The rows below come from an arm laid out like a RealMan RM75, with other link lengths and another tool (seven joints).
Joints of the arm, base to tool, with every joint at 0 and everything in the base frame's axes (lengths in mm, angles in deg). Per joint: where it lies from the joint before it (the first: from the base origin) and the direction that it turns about. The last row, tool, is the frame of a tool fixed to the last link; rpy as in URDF.
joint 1: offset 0 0 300.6 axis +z
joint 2: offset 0 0 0 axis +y
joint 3: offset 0 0 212.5 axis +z
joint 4: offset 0 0 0 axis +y
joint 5: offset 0 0 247.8 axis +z
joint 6: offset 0 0 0 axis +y
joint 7: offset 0 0 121 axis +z
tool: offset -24 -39 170 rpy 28.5 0 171
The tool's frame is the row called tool.
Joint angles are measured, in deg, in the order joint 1, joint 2, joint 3, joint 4, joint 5, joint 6, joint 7. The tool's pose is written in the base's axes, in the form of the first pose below.
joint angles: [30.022 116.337 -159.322 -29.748 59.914 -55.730 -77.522]
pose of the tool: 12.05 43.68 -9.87 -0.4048 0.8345 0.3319 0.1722
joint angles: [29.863 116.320 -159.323 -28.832 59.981 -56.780 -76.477]
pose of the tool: 12.46 43.85 -9.27 -0.3997 0.8349 0.3378 0.1703
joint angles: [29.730 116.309 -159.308 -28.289 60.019 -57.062 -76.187]
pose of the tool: 12.84 43.94 -9.04 -0.3974 0.8350 0.3391 0.1727
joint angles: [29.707 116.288 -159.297 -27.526 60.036 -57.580 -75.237]
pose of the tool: 13.21 44.10 -8.66 -0.3933 0.8362 0.3416 0.1716
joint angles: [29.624 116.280 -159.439 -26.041 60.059 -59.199 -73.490]
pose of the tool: 13.70 44.27 -7.79 -0.3880 0.8362 0.3494 0.1675
